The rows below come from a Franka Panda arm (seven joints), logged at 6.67 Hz.
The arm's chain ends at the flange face. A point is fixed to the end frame.
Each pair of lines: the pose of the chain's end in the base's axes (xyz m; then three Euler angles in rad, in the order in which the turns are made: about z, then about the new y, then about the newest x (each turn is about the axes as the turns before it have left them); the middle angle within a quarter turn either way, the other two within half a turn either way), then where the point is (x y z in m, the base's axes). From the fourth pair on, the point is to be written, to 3 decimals.
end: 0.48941 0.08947 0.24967 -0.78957 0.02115 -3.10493
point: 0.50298 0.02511 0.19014
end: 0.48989 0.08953 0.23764 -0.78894 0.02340 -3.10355
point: 0.50346 0.02533 0.17794
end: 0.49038 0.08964 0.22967 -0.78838 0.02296 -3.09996
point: 0.50415 0.02558 0.16986
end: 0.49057 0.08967 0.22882 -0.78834 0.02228 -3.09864
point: 0.504 0.026 0.169
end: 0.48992 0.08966 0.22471 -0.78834 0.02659 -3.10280
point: 0.503 0.026 0.165
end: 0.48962 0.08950 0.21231 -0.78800 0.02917 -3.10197
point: 0.503 0.026 0.152
